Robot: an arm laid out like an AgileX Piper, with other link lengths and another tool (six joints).
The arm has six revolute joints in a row. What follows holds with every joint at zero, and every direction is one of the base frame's. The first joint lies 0.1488 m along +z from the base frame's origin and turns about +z. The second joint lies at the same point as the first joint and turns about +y. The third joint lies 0.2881 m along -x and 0.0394 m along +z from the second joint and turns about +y. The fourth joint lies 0.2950 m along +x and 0.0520 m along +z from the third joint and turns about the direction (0.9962, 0, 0.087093). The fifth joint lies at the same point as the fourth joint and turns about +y. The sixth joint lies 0.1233 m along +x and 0.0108 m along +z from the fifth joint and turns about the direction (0.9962, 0, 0.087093). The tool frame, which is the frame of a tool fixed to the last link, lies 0.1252 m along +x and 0.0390 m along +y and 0.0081 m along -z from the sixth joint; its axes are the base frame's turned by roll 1.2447, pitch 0.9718 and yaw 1.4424 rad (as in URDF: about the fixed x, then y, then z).
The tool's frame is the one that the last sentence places.
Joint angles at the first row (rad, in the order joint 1, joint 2, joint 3, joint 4, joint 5, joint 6):
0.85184 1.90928 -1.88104 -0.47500 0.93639 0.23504
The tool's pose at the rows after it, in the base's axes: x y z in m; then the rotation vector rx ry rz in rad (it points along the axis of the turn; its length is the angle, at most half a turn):
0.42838 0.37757 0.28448 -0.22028 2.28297 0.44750
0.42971 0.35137 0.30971 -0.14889 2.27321 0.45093
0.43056 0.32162 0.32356 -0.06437 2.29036 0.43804
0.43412 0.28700 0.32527 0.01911 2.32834 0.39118
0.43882 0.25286 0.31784 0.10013 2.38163 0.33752
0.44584 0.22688 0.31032 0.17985 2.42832 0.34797
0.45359 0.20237 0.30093 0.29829 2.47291 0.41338
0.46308 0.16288 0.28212 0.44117 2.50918 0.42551
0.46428 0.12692 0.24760 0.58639 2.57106 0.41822
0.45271 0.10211 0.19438 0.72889 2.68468 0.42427
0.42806 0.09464 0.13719 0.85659 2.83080 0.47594
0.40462 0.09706 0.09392 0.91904 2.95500 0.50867
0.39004 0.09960 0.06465 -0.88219 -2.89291 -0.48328
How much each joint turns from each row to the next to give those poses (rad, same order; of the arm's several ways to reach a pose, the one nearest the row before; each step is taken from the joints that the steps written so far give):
-0.03001 -0.05355 -0.00002 0.00585 0.02805 0.00183
-0.03540 -0.05666 -0.00001 0.01436 0.03967 0.00000
-0.04445 -0.04265 0.00005 0.02284 0.05495 0.00002
-0.05631 -0.02319 -0.00005 0.01860 0.06472 -0.01092
-0.06579 -0.00498 -0.00001 0.02672 0.06065 -0.02077
-0.08299 0.00199 0.00005 0.07329 0.02255 -0.03444
-0.10549 0.00239 0.01179 0.11622 0.00458 -0.02803
-0.11760 0.00330 0.04173 0.07546 0.00001 -0.01950
-0.10146 0.01550 0.07014 0.06028 0.00001 -0.01344
-0.08567 0.03937 0.09779 0.07695 0.00203 -0.02896
-0.06332 0.05730 0.10743 0.10238 0.00505 -0.05186
-0.02303 0.06116 0.07293 0.06104 0.00269 -0.04766
-0.00167 0.05533 0.03227 0.01931 -0.00193 -0.03426

